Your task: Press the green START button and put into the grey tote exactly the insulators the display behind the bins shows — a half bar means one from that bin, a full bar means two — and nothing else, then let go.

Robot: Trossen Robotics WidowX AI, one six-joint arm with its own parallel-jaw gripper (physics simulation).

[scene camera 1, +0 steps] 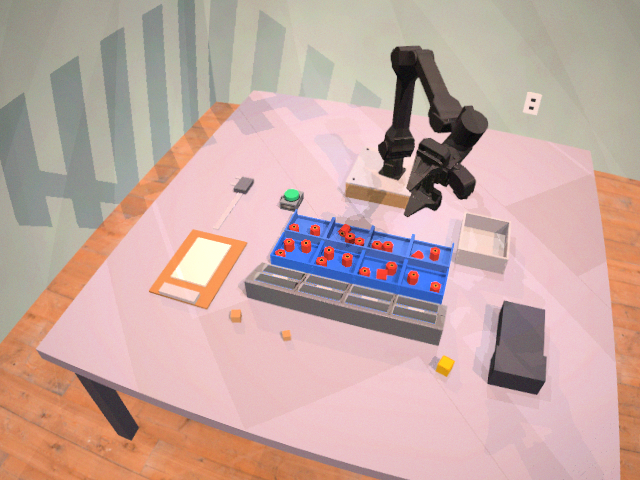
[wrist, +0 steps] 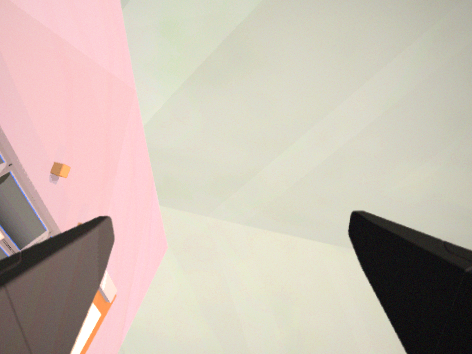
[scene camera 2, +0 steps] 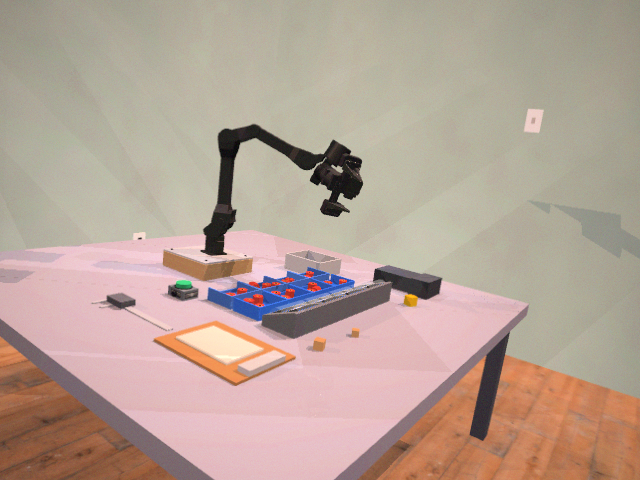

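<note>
My gripper [scene camera 1: 412, 201] [scene camera 2: 354, 194] [wrist: 233, 225] is open and empty, high above the table on the tote's side, its fingers wide apart. The green START button [scene camera 1: 292, 195] [scene camera 2: 183, 284] sits on a small dark housing left of the arm base. Blue bins [scene camera 1: 436, 295] [scene camera 2: 248, 310] in two rows of four hold many red insulators [scene camera 1: 346, 259] [scene camera 2: 290, 293], some upright, some tipped. The grey display [scene camera 1: 341, 312] [scene camera 2: 330, 314] runs along the bins with four windows; part shows in the wrist view. Its bars cannot be read. The grey tote [scene camera 1: 480, 260] [scene camera 2: 297, 262] shows no insulator inside.
A black block [scene camera 1: 519, 341] [scene camera 2: 408, 281] and a yellow cube [scene camera 1: 445, 365] [scene camera 2: 410, 300] lie beyond the display's right end. Two small orange cubes [scene camera 1: 235, 315] [wrist: 60, 170] lie by the display. An orange clipboard [scene camera 1: 222, 268] and a grey-headed tool [scene camera 1: 244, 184] lie at left.
</note>
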